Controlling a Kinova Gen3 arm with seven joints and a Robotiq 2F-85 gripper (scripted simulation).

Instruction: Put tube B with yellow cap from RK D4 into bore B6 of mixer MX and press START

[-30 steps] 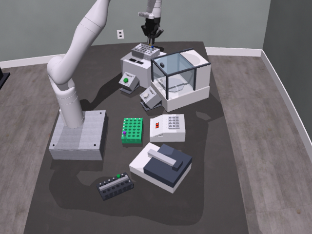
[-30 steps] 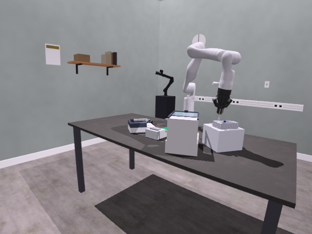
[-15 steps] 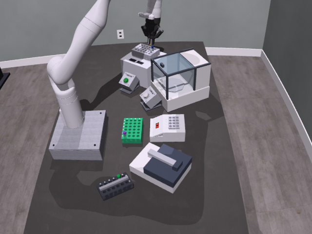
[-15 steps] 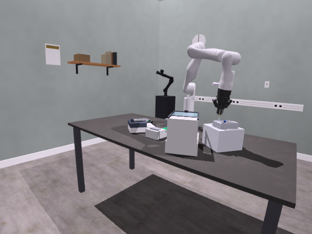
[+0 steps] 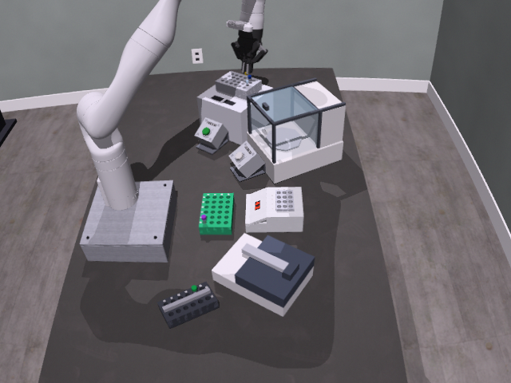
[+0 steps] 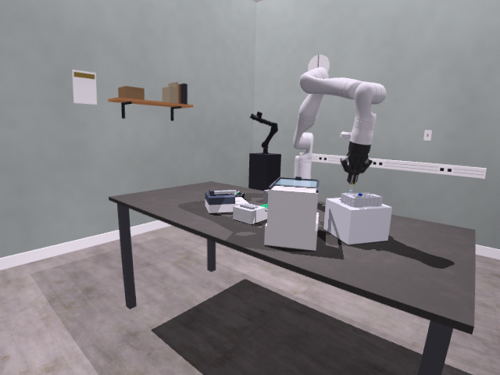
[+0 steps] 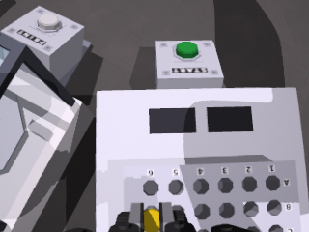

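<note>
Now: the tube B 40 mm below my hand. Round my hand: dry block: 420 mm to the right, 200 mm below, 80 mm ahead; then blue-capped tube: 80 mm below, 40 mm to the left; then grey bore block: 80 mm below, 30 mm to the left, 30 mm behind.
</note>
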